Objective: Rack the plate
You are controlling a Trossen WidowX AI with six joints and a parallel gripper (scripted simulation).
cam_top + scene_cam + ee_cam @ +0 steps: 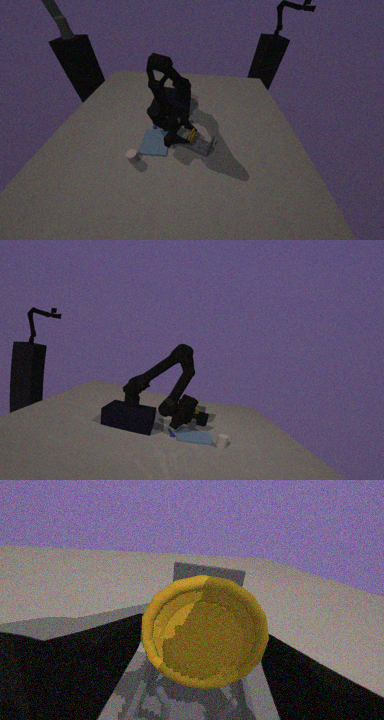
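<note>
Right now the grey dish rack is 10 mm ahead of my gripper tip, 20 mm to the left of it and 40 mm below it. From my gripper tip the other things lie so: yellow plate: 10 mm to the right; white cup: 80 mm ahead, 260 mm to the right, 30 mm below; blue spoon: 120 mm behind, 170 mm to the right, 60 mm below.
</note>
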